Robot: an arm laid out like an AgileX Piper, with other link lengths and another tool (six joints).
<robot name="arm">
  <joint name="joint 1" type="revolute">
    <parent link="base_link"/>
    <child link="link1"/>
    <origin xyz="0 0 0.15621" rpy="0 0 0"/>
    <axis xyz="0 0 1"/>
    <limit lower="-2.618" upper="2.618"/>
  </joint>
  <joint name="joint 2" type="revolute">
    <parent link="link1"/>
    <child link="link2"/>
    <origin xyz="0 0 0" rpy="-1.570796 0 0"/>
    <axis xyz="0 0 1"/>
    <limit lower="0" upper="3.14"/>
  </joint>
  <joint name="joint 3" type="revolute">
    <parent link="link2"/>
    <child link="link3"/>
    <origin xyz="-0.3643 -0.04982 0" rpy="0 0 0"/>
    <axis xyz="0 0 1"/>
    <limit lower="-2.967" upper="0"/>
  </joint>
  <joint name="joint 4" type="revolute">
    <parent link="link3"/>
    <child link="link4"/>
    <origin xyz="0.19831 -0.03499 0" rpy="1.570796 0 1.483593"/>
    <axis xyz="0 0 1"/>
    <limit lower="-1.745" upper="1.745"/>
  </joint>
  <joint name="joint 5" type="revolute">
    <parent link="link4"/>
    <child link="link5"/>
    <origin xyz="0 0 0" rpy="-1.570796 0 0"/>
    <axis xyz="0 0 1"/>
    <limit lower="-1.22" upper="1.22"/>
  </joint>
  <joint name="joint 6" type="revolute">
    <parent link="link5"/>
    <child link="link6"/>
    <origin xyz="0 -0.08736 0" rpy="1.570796 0 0"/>
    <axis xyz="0 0 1"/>
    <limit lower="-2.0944" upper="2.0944"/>
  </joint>
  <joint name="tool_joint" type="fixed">
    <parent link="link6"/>
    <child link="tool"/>
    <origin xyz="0.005 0.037 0.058" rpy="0 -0.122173 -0.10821"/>
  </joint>
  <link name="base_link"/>
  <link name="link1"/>
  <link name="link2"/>
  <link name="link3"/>
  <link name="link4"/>
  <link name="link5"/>
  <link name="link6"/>
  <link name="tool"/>
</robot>
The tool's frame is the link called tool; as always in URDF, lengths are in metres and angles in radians.
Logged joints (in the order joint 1, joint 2, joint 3, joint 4, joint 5, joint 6), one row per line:
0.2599, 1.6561, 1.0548, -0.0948, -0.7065, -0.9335
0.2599, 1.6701, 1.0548, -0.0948, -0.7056, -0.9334
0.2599, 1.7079, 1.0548, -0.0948, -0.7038, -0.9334
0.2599, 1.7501, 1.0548, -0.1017, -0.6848, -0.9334
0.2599, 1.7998, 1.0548, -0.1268, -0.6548, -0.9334
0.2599, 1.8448, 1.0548, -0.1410, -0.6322, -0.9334
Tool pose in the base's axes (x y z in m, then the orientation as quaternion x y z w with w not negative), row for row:
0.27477, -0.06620, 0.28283, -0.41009, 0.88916, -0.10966, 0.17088
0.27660, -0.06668, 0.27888, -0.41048, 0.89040, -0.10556, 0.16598
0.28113, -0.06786, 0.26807, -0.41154, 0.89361, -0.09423, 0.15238
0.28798, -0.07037, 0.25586, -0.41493, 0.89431, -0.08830, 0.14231
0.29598, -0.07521, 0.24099, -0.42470, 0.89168, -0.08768, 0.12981
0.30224, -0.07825, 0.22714, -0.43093, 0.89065, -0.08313, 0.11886
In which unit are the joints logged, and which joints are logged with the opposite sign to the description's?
The joints are logged in radians. Opposite sign: joint 1, joint 3, joint 5.
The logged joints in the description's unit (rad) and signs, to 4 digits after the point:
-0.2599, 1.6561, -1.0548, -0.0948, 0.7065, -0.9335
-0.2599, 1.6701, -1.0548, -0.0948, 0.7056, -0.9334
-0.2599, 1.7079, -1.0548, -0.0948, 0.7038, -0.9334
-0.2599, 1.7501, -1.0548, -0.1017, 0.6848, -0.9334
-0.2599, 1.7998, -1.0548, -0.1268, 0.6548, -0.9334
-0.2599, 1.8448, -1.0548, -0.1410, 0.6322, -0.9334

